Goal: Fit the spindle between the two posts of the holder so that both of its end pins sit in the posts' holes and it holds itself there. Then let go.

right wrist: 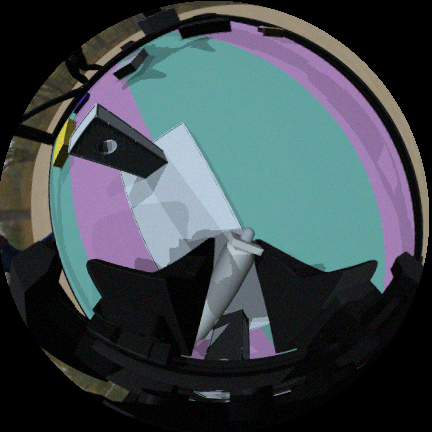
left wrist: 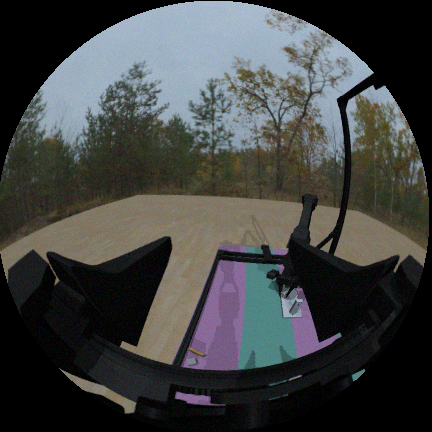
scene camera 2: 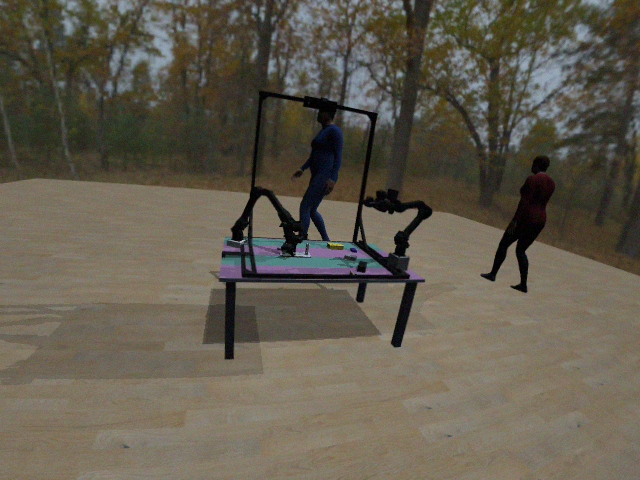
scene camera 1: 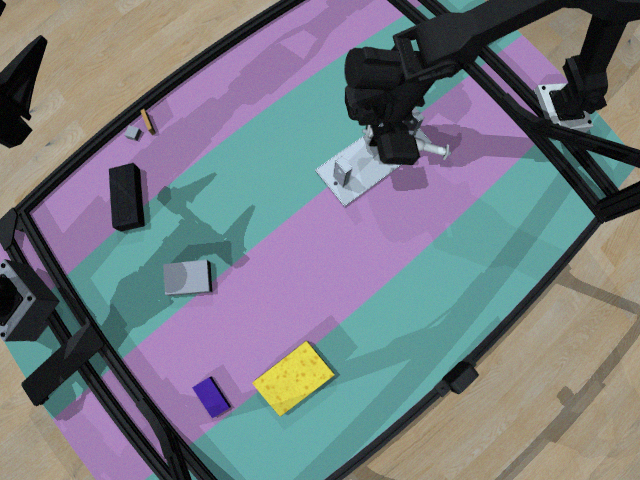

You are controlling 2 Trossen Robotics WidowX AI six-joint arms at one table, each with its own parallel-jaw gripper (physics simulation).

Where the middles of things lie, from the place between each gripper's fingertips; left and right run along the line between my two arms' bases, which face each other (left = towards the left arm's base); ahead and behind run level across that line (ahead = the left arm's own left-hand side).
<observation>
My left gripper is now 42 cm above the base plate [scene camera 1: 368, 170], 38 cm to the left of it and 14 cm past it. The rest, counted from my left hand: spindle [right wrist: 237, 255]: 44 cm to the right, 40 cm below, 14 cm behind.
I see the spindle 30 mm behind my right hand, 60 mm to the right of it and 10 mm above it. Also, from my right hand: base plate 30 mm behind.
</observation>
